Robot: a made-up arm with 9 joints. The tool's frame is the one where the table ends. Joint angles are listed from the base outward.
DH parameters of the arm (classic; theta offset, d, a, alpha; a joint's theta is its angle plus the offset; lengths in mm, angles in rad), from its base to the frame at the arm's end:
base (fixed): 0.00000 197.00 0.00 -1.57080
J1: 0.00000 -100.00 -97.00 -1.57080
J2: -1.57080 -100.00 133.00 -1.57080
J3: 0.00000 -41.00 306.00 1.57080
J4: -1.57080 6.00 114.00 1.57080
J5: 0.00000 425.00 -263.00 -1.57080
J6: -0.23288 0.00 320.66 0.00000
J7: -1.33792 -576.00 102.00 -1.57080
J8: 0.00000 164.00 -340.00 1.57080
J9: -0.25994 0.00 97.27 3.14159
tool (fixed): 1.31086 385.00 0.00 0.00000
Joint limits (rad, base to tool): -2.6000..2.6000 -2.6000..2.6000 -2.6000..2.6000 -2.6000..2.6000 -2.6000..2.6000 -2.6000..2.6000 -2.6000..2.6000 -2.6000..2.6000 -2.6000..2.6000
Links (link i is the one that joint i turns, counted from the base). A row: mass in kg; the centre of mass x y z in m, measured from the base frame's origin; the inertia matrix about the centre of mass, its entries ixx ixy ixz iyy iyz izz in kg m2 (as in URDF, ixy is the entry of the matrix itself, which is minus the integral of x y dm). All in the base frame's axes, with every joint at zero. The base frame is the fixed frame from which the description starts. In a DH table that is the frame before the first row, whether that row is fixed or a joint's. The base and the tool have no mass.
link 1: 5.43; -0.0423 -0.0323 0.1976; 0.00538 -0.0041 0 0.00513 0 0.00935
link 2: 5.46; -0.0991 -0.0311 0.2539; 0.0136 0 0 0.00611 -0.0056 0.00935
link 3: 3.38; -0.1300 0.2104 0.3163; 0.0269 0.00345 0 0.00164 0 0.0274
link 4: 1.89; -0.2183 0.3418 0.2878; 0.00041 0 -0.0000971 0.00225 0 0.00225
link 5: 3.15; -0.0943 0.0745 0.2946; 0.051 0.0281 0 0.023 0 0.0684
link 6: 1.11; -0.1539 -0.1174 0.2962; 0.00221 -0.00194 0 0.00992 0 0.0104
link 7: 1.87; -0.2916 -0.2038 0.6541; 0.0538 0 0 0.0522 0.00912 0.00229
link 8: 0.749; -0.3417 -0.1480 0.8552; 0.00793 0.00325 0 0.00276 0 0.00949
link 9: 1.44; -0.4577 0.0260 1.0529; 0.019 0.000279 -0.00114 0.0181 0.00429 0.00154
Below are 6 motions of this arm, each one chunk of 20 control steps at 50 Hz.
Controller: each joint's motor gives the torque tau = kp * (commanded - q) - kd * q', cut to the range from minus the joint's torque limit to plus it. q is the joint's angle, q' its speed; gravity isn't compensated. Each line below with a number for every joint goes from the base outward.
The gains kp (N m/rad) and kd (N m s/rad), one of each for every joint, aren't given. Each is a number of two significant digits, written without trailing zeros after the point. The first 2 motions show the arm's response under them.
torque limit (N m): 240 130 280 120 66 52 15 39 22
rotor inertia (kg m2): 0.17 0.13 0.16 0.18 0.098 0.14 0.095 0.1 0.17
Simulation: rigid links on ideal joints. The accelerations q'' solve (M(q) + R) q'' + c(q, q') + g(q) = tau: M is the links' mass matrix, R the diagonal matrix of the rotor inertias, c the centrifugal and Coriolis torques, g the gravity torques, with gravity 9.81 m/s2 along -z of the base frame. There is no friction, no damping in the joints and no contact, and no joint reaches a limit. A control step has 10 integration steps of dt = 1/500 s. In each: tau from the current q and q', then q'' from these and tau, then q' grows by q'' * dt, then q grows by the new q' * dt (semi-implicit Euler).
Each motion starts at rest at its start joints. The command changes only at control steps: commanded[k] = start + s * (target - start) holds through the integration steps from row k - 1 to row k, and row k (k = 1, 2, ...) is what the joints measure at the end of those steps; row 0 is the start. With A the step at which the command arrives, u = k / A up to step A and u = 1 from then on. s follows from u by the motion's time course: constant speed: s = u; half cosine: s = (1 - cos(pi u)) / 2; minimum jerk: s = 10 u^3 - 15 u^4 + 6 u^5; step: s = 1 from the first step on.
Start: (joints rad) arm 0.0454 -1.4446 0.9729 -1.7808 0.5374 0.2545 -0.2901 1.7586 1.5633
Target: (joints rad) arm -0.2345 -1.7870 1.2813 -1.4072 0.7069 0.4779 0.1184 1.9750 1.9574
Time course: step
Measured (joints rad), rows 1 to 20:
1: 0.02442 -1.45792 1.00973 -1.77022 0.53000 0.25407 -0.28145 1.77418 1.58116
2: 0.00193 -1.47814 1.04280 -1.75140 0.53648 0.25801 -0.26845 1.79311 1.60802
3: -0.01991 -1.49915 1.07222 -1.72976 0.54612 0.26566 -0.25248 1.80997 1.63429
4: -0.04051 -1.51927 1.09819 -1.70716 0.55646 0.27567 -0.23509 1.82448 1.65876
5: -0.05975 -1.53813 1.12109 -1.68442 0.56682 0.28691 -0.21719 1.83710 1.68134
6: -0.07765 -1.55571 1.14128 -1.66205 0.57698 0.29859 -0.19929 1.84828 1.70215
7: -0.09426 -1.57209 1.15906 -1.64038 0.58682 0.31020 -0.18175 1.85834 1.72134
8: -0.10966 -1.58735 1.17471 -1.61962 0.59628 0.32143 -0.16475 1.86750 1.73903
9: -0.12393 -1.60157 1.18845 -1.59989 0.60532 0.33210 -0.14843 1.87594 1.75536
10: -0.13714 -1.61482 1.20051 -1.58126 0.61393 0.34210 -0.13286 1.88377 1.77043
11: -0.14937 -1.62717 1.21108 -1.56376 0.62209 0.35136 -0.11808 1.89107 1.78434
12: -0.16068 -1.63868 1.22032 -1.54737 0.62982 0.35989 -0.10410 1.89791 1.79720
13: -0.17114 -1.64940 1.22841 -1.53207 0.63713 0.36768 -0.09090 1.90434 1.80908
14: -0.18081 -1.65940 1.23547 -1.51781 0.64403 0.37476 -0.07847 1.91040 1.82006
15: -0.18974 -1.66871 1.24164 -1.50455 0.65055 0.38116 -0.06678 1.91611 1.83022
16: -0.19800 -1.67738 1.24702 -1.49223 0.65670 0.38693 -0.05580 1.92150 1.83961
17: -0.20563 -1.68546 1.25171 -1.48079 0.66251 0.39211 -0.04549 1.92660 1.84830
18: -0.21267 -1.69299 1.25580 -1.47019 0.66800 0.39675 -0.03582 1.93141 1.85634
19: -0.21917 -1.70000 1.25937 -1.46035 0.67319 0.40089 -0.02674 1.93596 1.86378
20: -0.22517 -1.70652 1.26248 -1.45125 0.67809 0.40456 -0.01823 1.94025 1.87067
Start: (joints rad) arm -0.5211 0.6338 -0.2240 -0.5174 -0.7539 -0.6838 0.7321 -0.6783 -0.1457
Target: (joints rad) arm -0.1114 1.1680 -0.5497 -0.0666 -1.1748 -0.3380 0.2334 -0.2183 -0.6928
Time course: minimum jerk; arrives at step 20
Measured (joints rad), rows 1 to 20:
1: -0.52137 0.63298 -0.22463 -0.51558 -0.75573 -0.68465 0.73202 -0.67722 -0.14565
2: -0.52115 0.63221 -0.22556 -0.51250 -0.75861 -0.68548 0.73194 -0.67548 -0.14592
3: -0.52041 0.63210 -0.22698 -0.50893 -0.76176 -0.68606 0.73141 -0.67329 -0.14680
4: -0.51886 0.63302 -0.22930 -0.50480 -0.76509 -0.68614 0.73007 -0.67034 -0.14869
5: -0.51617 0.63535 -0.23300 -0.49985 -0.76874 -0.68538 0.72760 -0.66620 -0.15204
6: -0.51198 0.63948 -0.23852 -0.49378 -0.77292 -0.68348 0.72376 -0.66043 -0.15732
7: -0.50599 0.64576 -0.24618 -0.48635 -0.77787 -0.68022 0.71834 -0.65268 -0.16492
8: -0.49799 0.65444 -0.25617 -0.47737 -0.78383 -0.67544 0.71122 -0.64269 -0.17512
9: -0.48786 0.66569 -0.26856 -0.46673 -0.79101 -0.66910 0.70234 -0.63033 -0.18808
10: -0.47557 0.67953 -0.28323 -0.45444 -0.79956 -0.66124 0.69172 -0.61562 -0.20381
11: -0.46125 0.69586 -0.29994 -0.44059 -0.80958 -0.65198 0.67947 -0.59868 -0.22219
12: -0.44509 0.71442 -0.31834 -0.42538 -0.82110 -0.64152 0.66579 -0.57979 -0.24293
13: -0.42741 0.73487 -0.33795 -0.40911 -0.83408 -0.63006 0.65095 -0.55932 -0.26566
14: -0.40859 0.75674 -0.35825 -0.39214 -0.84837 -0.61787 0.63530 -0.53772 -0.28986
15: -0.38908 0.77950 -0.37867 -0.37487 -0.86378 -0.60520 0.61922 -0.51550 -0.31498
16: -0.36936 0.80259 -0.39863 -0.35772 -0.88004 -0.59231 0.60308 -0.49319 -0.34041
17: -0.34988 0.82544 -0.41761 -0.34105 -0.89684 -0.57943 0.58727 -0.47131 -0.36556
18: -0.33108 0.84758 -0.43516 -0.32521 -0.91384 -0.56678 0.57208 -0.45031 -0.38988
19: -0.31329 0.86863 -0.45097 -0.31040 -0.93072 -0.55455 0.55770 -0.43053 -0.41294
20: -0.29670 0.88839 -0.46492 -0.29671 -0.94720 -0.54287 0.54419 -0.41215 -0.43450
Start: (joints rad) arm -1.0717 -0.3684 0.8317 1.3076 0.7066 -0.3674 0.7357 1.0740 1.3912
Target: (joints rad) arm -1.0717 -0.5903 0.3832 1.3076 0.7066 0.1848 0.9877 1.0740 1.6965
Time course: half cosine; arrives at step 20
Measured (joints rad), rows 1 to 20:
1: -1.07391 -0.36991 0.83069 1.30893 0.70657 -0.36743 0.73588 1.07376 1.39122
2: -1.07817 -0.37235 0.82785 1.30971 0.70707 -0.36810 0.73580 1.07402 1.39148
3: -1.08345 -0.37538 0.82316 1.30941 0.70776 -0.36907 0.73526 1.07493 1.39230
4: -1.08925 -0.37915 0.81648 1.30823 0.70849 -0.36978 0.73456 1.07627 1.39392
5: -1.09524 -0.38378 0.80767 1.30639 0.70918 -0.36974 0.73397 1.07786 1.39648
6: -1.10120 -0.38935 0.79658 1.30409 0.70979 -0.36853 0.73371 1.07957 1.40012
7: -1.10697 -0.39586 0.78313 1.30153 0.71035 -0.36579 0.73395 1.08132 1.40495
8: -1.11246 -0.40328 0.76727 1.29887 0.71086 -0.36129 0.73480 1.08306 1.41100
9: -1.11761 -0.41154 0.74907 1.29626 0.71137 -0.35483 0.73634 1.08476 1.41831
10: -1.12240 -0.42054 0.72866 1.29384 0.71193 -0.34633 0.73859 1.08639 1.42683
11: -1.12683 -0.43015 0.70627 1.29170 0.71257 -0.33577 0.74156 1.08794 1.43649
12: -1.13091 -0.44025 0.68218 1.28995 0.71335 -0.32323 0.74522 1.08942 1.44720
13: -1.13467 -0.45067 0.65679 1.28866 0.71429 -0.30884 0.74952 1.09082 1.45879
14: -1.13817 -0.46126 0.63050 1.28785 0.71545 -0.29283 0.75438 1.09215 1.47110
15: -1.14145 -0.47184 0.60382 1.28755 0.71682 -0.27547 0.75970 1.09343 1.48392
16: -1.14458 -0.48226 0.57723 1.28774 0.71844 -0.25709 0.76538 1.09466 1.49703
17: -1.14762 -0.49237 0.55126 1.28839 0.72031 -0.23806 0.77129 1.09586 1.51019
18: -1.15063 -0.50201 0.52644 1.28945 0.72241 -0.21878 0.77730 1.09704 1.52315
19: -1.15365 -0.51107 0.50327 1.29085 0.72474 -0.19969 0.78327 1.09822 1.53566
20: -1.15671 -0.51941 0.48223 1.29252 0.72727 -0.18121 0.78906 1.09940 1.54749

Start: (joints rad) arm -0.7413 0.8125 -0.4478 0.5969 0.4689 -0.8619 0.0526 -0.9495 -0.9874
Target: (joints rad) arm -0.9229 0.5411 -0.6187 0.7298 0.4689 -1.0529 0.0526 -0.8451 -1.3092
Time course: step
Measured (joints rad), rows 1 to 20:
1: -0.75288 0.80200 -0.46879 0.60039 0.46084 -0.87515 0.05012 -0.94524 -1.00389
2: -0.76486 0.78433 -0.48997 0.60602 0.45659 -0.88816 0.04819 -0.93820 -1.02630
3: -0.77762 0.76534 -0.50794 0.61267 0.45506 -0.89859 0.04760 -0.93104 -1.04740
4: -0.79072 0.74612 -0.52309 0.62008 0.45528 -0.90672 0.04792 -0.92408 -1.06682
5: -0.80379 0.72715 -0.53597 0.62802 0.45672 -0.91306 0.04884 -0.91740 -1.08468
6: -0.81656 0.70867 -0.54704 0.63626 0.45903 -0.91800 0.05016 -0.91102 -1.10116
7: -0.82887 0.69085 -0.55664 0.64464 0.46197 -0.92185 0.05173 -0.90494 -1.11638
8: -0.84061 0.67380 -0.56502 0.65304 0.46534 -0.92485 0.05345 -0.89916 -1.13045
9: -0.85175 0.65756 -0.57239 0.66136 0.46901 -0.92719 0.05525 -0.89369 -1.14347
10: -0.86224 0.64216 -0.57890 0.66951 0.47287 -0.92902 0.05707 -0.88854 -1.15554
11: -0.87209 0.62759 -0.58467 0.67746 0.47684 -0.93045 0.05888 -0.88369 -1.16671
12: -0.88130 0.61384 -0.58981 0.68514 0.48084 -0.93157 0.06065 -0.87914 -1.17707
13: -0.88990 0.60090 -0.59439 0.69253 0.48483 -0.93246 0.06237 -0.87489 -1.18667
14: -0.89790 0.58873 -0.59848 0.69961 0.48878 -0.93319 0.06401 -0.87092 -1.19557
15: -0.90533 0.57731 -0.60214 0.70636 0.49265 -0.93379 0.06558 -0.86723 -1.20381
16: -0.91221 0.56659 -0.60542 0.71279 0.49642 -0.93432 0.06706 -0.86381 -1.21146
17: -0.91859 0.55654 -0.60835 0.71887 0.50008 -0.93479 0.06845 -0.86064 -1.21855
18: -0.92448 0.54713 -0.61097 0.72462 0.50360 -0.93523 0.06976 -0.85772 -1.22512
19: -0.92992 0.53833 -0.61332 0.73005 0.50698 -0.93566 0.07098 -0.85502 -1.23122
20: -0.93493 0.53010 -0.61542 0.73515 0.51023 -0.93610 0.07211 -0.85255 -1.23687

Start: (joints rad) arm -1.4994 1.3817 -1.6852 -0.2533 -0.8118 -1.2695 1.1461 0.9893 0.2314
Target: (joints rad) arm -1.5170 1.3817 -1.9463 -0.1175 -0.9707 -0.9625 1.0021 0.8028 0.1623
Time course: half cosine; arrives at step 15
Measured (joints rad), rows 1 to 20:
1: -1.50027 1.38173 -1.68634 -0.25297 -0.81413 -1.27028 1.14685 0.99007 0.23135
2: -1.50162 1.38266 -1.68787 -0.25208 -0.81801 -1.27188 1.14791 0.99094 0.23097
3: -1.50338 1.38411 -1.69034 -0.25088 -0.82285 -1.27369 1.14847 0.99134 0.23028
4: -1.50542 1.38589 -1.69438 -0.24938 -0.82848 -1.27514 1.14834 0.99097 0.22927
5: -1.50762 1.38788 -1.70039 -0.24755 -0.83482 -1.27576 1.14750 0.98959 0.22788
6: -1.50993 1.38996 -1.70859 -0.24533 -0.84181 -1.27520 1.14596 0.98705 0.22610
7: -1.51227 1.39205 -1.71900 -0.24267 -0.84936 -1.27320 1.14378 0.98326 0.22391
8: -1.51460 1.39407 -1.73151 -0.23952 -0.85739 -1.26961 1.14102 0.97824 0.22133
9: -1.51687 1.39596 -1.74583 -0.23586 -0.86578 -1.26438 1.13777 0.97207 0.21839
10: -1.51903 1.39764 -1.76159 -0.23170 -0.87440 -1.25755 1.13414 0.96489 0.21516
11: -1.52104 1.39909 -1.77830 -0.22708 -0.88311 -1.24927 1.13026 0.95690 0.21171
12: -1.52286 1.40025 -1.79539 -0.22207 -0.89175 -1.23974 1.12627 0.94835 0.20813
13: -1.52447 1.40112 -1.81227 -0.21678 -0.90018 -1.22925 1.12230 0.93953 0.20452
14: -1.52582 1.40167 -1.82834 -0.21133 -0.90822 -1.21813 1.11851 0.93074 0.20098
15: -1.52691 1.40192 -1.84301 -0.20588 -0.91573 -1.20674 1.11505 0.92228 0.19762
16: -1.52779 1.40192 -1.85601 -0.20053 -0.92267 -1.19542 1.11190 0.91436 0.19450
17: -1.52856 1.40175 -1.86743 -0.19536 -0.92914 -1.18442 1.10898 0.90702 0.19163
18: -1.52927 1.40149 -1.87741 -0.19040 -0.93522 -1.17387 1.10623 0.90024 0.18898
19: -1.52994 1.40119 -1.88612 -0.18568 -0.94100 -1.16384 1.10362 0.89399 0.18654
20: -1.53058 1.40087 -1.89369 -0.18120 -0.94650 -1.15437 1.10114 0.88822 0.18429

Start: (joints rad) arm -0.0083 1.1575 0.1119 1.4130 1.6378 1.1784 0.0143 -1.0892 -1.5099
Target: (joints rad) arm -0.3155 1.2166 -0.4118 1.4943 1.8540 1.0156 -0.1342 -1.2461 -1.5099
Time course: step
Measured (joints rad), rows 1 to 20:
1: -0.04348 1.15997 0.06771 1.41518 1.62526 1.18090 0.00738 -1.09297 -1.51067
2: -0.07124 1.16115 0.01885 1.41761 1.61377 1.18242 0.00332 -1.09506 -1.51159
3: -0.09454 1.16238 -0.02810 1.42009 1.61306 1.18047 -0.00092 -1.09887 -1.51247
4: -0.11330 1.16379 -0.07404 1.42307 1.61723 1.17453 -0.00577 -1.10561 -1.51306
5: -0.12821 1.16544 -0.11855 1.42646 1.62509 1.16547 -0.01104 -1.11426 -1.51347
6: -0.13993 1.16732 -0.16116 1.43027 1.63588 1.15413 -0.01650 -1.12424 -1.51374
7: -0.14907 1.16938 -0.20150 1.43448 1.64896 1.14126 -0.02198 -1.13509 -1.51392
8: -0.15614 1.17154 -0.23932 1.43900 1.66374 1.12748 -0.02733 -1.14639 -1.51402
9: -0.16159 1.17375 -0.27444 1.44374 1.67971 1.11332 -0.03243 -1.15782 -1.51405
10: -0.16580 1.17591 -0.30675 1.44859 1.69641 1.09919 -0.03721 -1.16909 -1.51403
11: -0.16909 1.17795 -0.33620 1.45342 1.71346 1.08539 -0.04164 -1.18001 -1.51396
12: -0.17173 1.17981 -0.36278 1.45814 1.73051 1.07214 -0.04572 -1.19042 -1.51387
13: -0.17393 1.18143 -0.38654 1.46264 1.74730 1.05960 -0.04946 -1.20021 -1.51374
14: -0.17585 1.18278 -0.40758 1.46684 1.76361 1.04786 -0.05289 -1.20931 -1.51360
15: -0.17763 1.18386 -0.42601 1.47071 1.77926 1.03695 -0.05607 -1.21768 -1.51345
16: -0.17938 1.18465 -0.44198 1.47420 1.79413 1.02689 -0.05902 -1.22532 -1.51329
17: -0.18115 1.18518 -0.45566 1.47731 1.80812 1.01768 -0.06179 -1.23223 -1.51314
18: -0.18300 1.18548 -0.46723 1.48003 1.82119 1.00928 -0.06441 -1.23842 -1.51299
19: -0.18496 1.18559 -0.47688 1.48240 1.83330 1.00165 -0.06691 -1.24393 -1.51286
20: -0.18703 1.18553 -0.48479 1.48444 1.84445 0.99477 -0.06931 -1.24879 -1.51274

